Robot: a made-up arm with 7 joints. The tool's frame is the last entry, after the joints. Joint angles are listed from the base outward. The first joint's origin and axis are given. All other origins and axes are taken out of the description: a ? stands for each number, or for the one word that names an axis. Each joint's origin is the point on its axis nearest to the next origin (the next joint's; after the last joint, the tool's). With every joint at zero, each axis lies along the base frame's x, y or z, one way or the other. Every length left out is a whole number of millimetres.
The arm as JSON. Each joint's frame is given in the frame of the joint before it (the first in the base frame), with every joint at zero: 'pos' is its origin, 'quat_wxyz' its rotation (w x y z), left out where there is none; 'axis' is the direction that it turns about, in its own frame. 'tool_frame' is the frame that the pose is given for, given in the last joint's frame.
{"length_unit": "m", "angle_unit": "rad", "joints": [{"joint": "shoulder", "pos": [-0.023, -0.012, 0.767], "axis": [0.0, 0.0, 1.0]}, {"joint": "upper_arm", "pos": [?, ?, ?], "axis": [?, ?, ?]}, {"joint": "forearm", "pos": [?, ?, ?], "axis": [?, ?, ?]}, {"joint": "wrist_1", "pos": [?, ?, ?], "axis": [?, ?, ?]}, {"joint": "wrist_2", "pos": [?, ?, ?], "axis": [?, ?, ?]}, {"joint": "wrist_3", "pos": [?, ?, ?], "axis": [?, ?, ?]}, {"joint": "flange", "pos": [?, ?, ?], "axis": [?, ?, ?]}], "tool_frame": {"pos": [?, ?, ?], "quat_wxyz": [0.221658, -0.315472, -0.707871, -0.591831]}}
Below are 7 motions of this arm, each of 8 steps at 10 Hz.
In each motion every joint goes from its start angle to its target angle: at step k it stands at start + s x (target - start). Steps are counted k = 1, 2, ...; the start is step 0. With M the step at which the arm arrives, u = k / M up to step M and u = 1 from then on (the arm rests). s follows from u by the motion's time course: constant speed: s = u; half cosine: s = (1 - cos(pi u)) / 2; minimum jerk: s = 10 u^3 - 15 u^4 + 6 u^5.
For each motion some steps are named. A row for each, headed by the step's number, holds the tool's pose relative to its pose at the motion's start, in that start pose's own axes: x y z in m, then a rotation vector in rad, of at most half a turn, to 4 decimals.
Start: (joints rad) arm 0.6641 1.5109 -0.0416 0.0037 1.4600 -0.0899 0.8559
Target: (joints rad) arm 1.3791 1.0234 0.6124 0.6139 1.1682 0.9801 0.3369
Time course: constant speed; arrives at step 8
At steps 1, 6, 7, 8:
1: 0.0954 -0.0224 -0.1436 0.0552 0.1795 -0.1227
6: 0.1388 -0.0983 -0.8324 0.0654 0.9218 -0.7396
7: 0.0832 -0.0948 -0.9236 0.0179 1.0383 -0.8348
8: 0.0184 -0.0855 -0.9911 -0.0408 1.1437 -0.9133

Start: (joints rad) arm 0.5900 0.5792 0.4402 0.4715 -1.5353 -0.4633 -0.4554
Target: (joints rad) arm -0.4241 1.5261 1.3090 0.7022 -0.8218 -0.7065 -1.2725
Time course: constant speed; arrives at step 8
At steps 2, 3, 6, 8:
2: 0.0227 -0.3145 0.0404 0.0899 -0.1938 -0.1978
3: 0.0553 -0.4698 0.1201 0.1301 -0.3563 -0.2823
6: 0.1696 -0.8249 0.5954 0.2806 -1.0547 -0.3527
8: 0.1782 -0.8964 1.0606 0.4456 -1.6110 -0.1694

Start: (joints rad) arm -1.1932 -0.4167 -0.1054 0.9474 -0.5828 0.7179 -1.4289
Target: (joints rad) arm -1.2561 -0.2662 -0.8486 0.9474 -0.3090 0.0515 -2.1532
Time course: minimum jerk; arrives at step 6
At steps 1, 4, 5, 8:
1: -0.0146 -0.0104 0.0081 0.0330 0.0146 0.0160
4: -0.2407 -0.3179 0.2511 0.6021 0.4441 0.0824
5: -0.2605 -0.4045 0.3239 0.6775 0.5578 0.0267
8: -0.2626 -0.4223 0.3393 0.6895 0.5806 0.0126

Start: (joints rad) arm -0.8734 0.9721 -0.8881 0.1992 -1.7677 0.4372 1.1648
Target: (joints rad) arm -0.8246 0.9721 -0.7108 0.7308 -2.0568 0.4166 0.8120
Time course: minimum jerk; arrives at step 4
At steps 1, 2, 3, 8:
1: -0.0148 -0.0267 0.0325 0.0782 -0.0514 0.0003
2: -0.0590 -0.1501 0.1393 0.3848 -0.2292 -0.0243
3: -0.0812 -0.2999 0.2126 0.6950 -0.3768 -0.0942
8: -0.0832 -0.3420 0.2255 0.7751 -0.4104 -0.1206

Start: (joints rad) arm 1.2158 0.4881 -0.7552 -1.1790 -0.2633 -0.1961 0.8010
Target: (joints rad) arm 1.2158 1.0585 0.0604 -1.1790 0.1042 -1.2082 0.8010
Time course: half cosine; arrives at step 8
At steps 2, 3, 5, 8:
2: 0.0513 0.0598 -0.1013 -0.0769 0.0856 0.1516
3: 0.0973 0.1079 -0.2162 -0.1235 0.1879 0.3173
5: 0.1648 0.1565 -0.4728 -0.0677 0.4253 0.6744
8: 0.1889 0.1449 -0.6466 0.1350 0.5664 0.8928

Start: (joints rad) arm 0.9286 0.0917 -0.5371 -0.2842 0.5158 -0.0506 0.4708
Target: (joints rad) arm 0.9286 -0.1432 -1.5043 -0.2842 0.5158 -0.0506 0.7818
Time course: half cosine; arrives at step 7
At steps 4, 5, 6, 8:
4: -0.1698 0.1062 0.0684 -0.4345 -0.3944 0.0118
5: -0.2358 0.1388 0.0861 -0.5572 -0.5345 -0.0131
6: -0.2841 0.1602 0.0962 -0.6346 -0.6342 -0.0392
8: -0.3018 0.1675 0.0994 -0.6607 -0.6702 -0.0503

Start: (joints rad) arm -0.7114 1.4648 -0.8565 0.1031 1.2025 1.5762 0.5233
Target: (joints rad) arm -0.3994 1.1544 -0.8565 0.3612 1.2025 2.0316 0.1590
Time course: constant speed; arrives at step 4
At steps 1, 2, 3, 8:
1: 0.0085 -0.0411 -0.1669 -0.0403 -0.1604 -0.0891
2: 0.0304 -0.1027 -0.3237 -0.0768 -0.3344 -0.1626
3: 0.0636 -0.1835 -0.4665 -0.1091 -0.5199 -0.2184
8: 0.1056 -0.2815 -0.5916 -0.1365 -0.7145 -0.2544

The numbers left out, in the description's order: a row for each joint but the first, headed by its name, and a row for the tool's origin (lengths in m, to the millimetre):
upper_arm: xyz 0.013 -0.07 0.0, axis 0.0 -1.0 0.0
forearm: xyz 0.015 0.0 0.551, axis 0.0 0.0 1.0
wrist_1: xyz 0.04 0.071 0.0, axis 0.0 1.0 0.0
wrist_2: xyz -0.018 0.0 0.607, axis 0.0 0.0 1.0
wrist_3: xyz 0.01 -0.178 0.0, axis 0.0 -1.0 0.0
flange: xyz 0.007 0.0 0.135, axis 1.0 0.0 0.0
tool: xyz 0.0 0.016 -0.025

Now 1 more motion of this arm.
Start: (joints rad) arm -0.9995 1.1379 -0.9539 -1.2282 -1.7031 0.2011 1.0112
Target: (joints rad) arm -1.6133 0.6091 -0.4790 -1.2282 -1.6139 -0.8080 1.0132
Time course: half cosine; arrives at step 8
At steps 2, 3, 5, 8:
2: 0.0330 0.0076 -0.0117 -0.0275 0.0051 0.1873
3: 0.0646 0.0037 -0.0234 -0.0294 -0.0061 0.3876
5: 0.1296 -0.0569 -0.0488 0.0643 -0.1137 0.8006
8: 0.1790 -0.1524 -0.0779 0.2030 -0.2907 1.0396

